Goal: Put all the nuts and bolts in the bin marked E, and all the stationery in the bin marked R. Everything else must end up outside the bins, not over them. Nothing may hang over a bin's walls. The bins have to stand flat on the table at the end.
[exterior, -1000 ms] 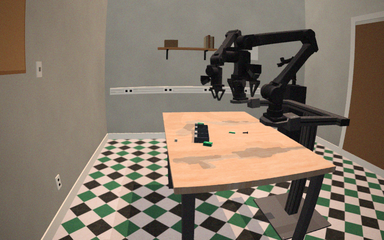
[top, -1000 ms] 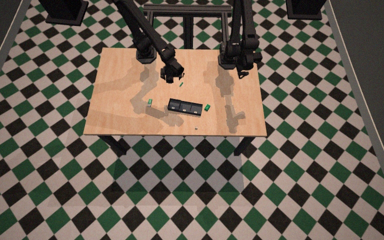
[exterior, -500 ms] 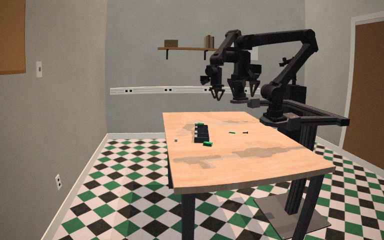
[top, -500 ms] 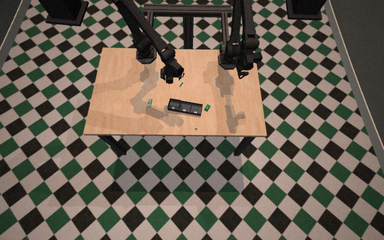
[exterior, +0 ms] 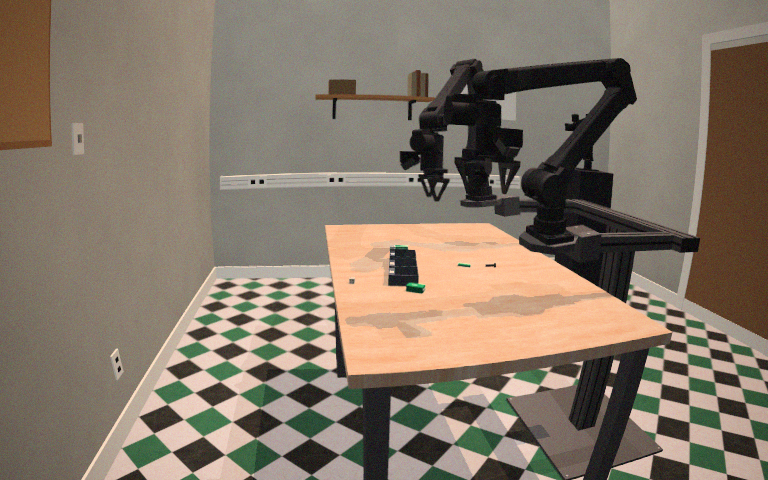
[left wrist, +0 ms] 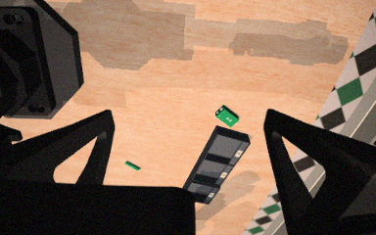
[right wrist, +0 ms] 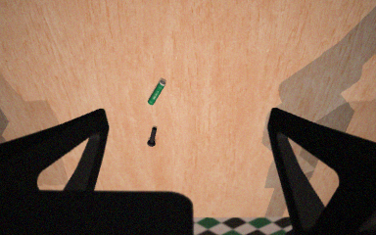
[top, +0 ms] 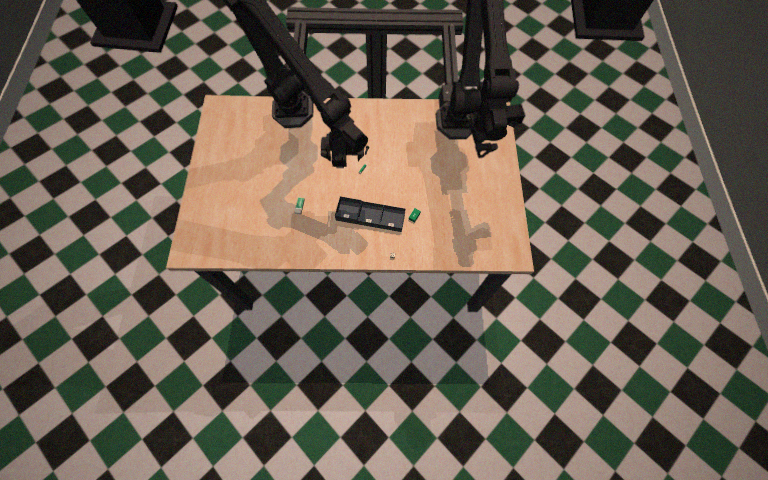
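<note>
Now: the bolt 20 cm behind my right hand, 5 cm to the left of it and 21 cm below it. The rest, counted from my right hand: green cylinder 10 cm behind, 4 cm to the left, 21 cm below; then dark bin tray 10 cm ahead, 10 cm to the left, 20 cm below; then eraser 9 cm ahead, 18 cm to the right, 21 cm below.
</note>
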